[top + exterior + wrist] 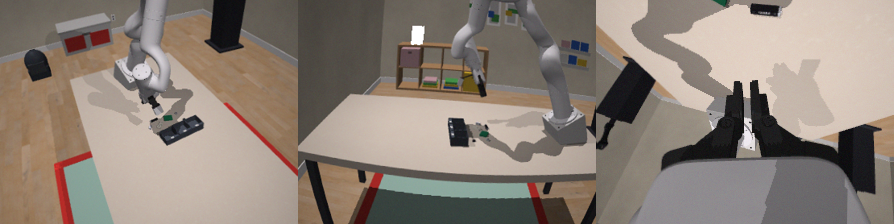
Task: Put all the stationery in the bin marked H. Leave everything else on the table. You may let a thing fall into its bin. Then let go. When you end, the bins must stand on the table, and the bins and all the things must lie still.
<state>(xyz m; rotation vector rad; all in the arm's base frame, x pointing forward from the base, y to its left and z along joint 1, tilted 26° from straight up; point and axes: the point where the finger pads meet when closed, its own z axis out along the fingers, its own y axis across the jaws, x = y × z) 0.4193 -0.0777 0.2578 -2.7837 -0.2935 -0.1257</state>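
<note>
My hand is 120 mm short of the tray, 130 mm to the right of it and 170 mm above it. Round my hand: white domino-like piece 10 mm ahead, 40 mm to the left, 190 mm below; then black stick 40 mm behind, 20 mm to the left, 190 mm below; then grey-white piece 20 mm to the right, 190 mm below.
</note>
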